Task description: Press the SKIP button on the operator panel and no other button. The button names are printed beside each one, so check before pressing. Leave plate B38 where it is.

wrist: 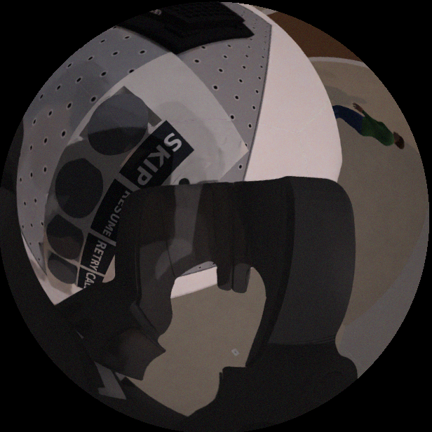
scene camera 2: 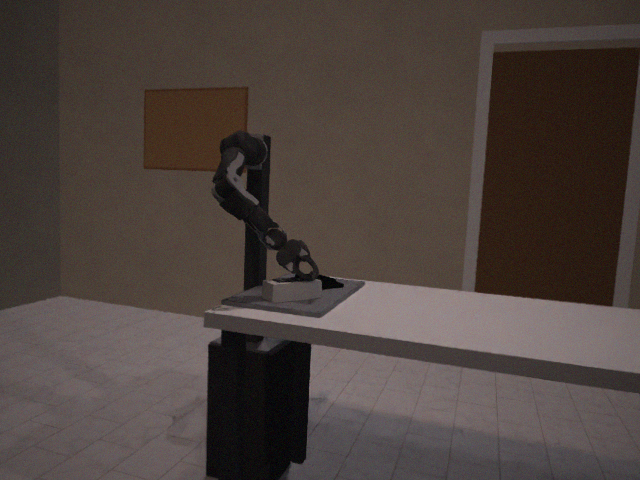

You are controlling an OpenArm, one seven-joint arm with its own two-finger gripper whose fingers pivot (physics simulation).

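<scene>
The white operator panel [scene camera 2: 292, 291] [wrist: 210, 120] has a row of dark round buttons with printed names. The SKIP button [wrist: 119, 125] is beside the SKIP label [wrist: 157, 155], at the upper end of the row in the wrist view. The RESUME button [wrist: 79, 187], RETRY button [wrist: 65, 236] and partly hidden CALL button [wrist: 63, 267] follow. My gripper [scene camera 2: 309, 277] [wrist: 237, 238] is shut and empty, low at the panel's top. The fingers cover part of the panel; contact cannot be told. A black plate-like item [scene camera 2: 329, 283] [wrist: 200, 30] lies beyond the panel; its name is unreadable.
The panel and black item are on a grey perforated board [scene camera 2: 310, 308] [wrist: 225, 65] at one end of the white table [scene camera 2: 465, 320] [wrist: 295, 125]. A person in green [wrist: 377, 127] shows at the right of the wrist view. A brown door [scene camera 2: 558, 170] is behind the table.
</scene>
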